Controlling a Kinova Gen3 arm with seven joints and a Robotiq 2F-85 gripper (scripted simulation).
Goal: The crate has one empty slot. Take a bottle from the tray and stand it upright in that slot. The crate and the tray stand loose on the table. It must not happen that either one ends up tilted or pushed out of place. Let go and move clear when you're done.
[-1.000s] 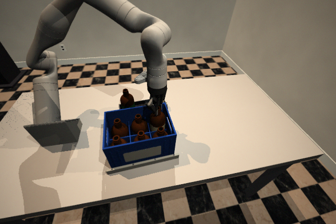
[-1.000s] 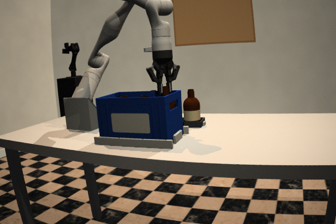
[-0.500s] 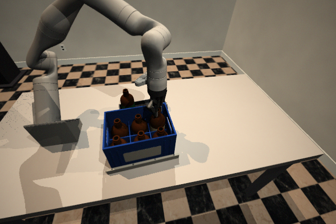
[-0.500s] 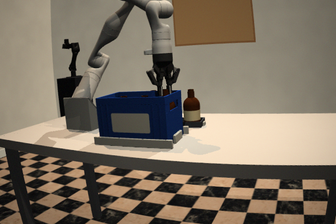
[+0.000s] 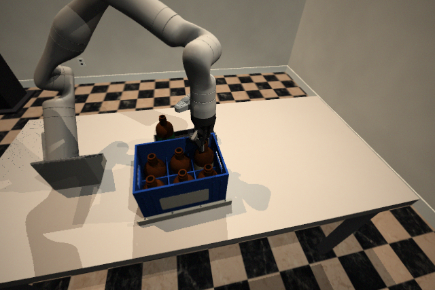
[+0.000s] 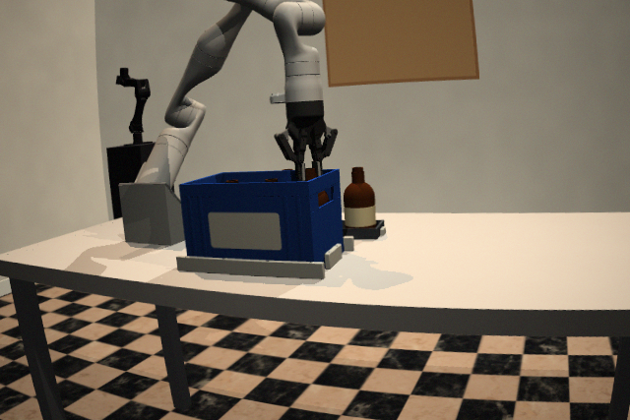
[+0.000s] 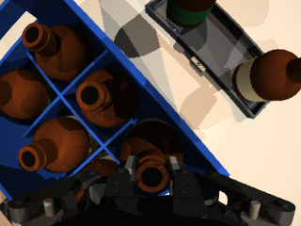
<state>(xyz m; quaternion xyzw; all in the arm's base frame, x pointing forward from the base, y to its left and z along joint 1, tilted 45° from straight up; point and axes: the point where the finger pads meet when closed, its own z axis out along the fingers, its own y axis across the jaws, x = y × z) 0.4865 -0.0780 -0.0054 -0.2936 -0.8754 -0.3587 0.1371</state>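
Now: hand 80 mm past the crate, 50 mm to the left of it and 90 mm above it. The rest, counted from my hand: dark tray: 60 mm behind, 190 mm to the left, 160 mm below.
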